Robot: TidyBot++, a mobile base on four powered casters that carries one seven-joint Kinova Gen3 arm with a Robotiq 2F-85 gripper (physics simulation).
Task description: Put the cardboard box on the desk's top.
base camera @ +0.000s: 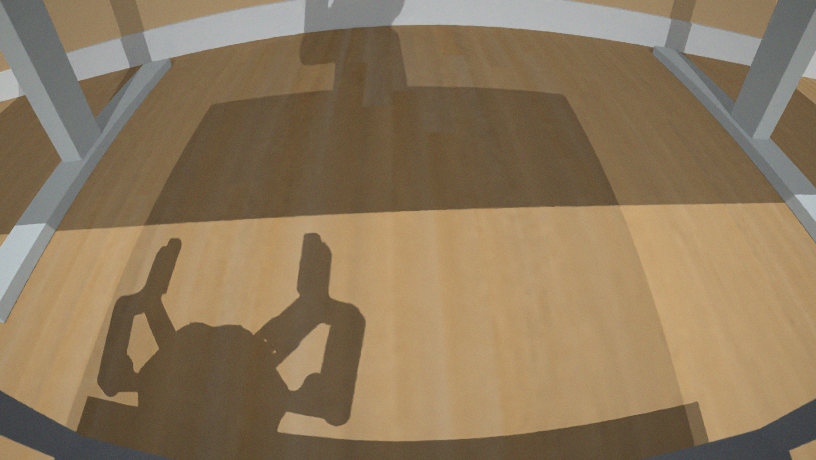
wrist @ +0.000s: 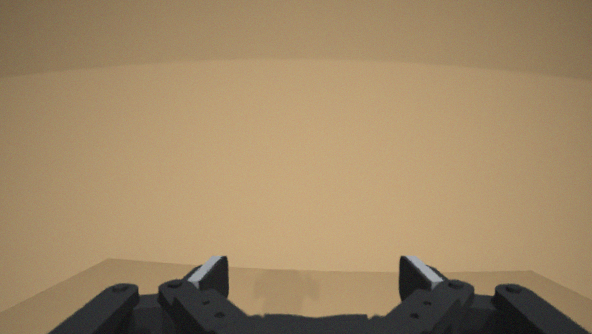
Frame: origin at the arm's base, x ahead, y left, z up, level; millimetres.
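Seen in the pictures: gripper, fingertip midpoint: [wrist: 313,275].
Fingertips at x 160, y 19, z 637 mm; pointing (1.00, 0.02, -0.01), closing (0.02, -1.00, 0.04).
A point is followed by its place in that frame.
My gripper [wrist: 313,275] @(x 160, y 19, z 637 mm) is open in the wrist view, its two fingers wide apart with nothing between them. It faces a plain tan surface that looks like a wall. The cardboard box does not show in either view. The desk [base camera: 54,85] @(x 611, y 573, z -233 mm) shows in the base camera by its grey legs and feet at the left and right; its top is out of view. The gripper itself does not show in the base camera, but its shadow, with spread fingers, falls on the floor at the lower left.
The desk's right leg [base camera: 765,74] @(x 676, y -619, z -256 mm) stands on a long grey foot. A white baseboard [base camera: 485,12] @(x 1066, y -160, z -359 mm) runs along the wall behind. Broad shadows cross the wooden floor [base camera: 485,297] @(x 355, y -60, z -397 mm). Dark curved edges [base camera: 794,422] show at the base view's lower corners. Faint shadows lie low in the wrist view.
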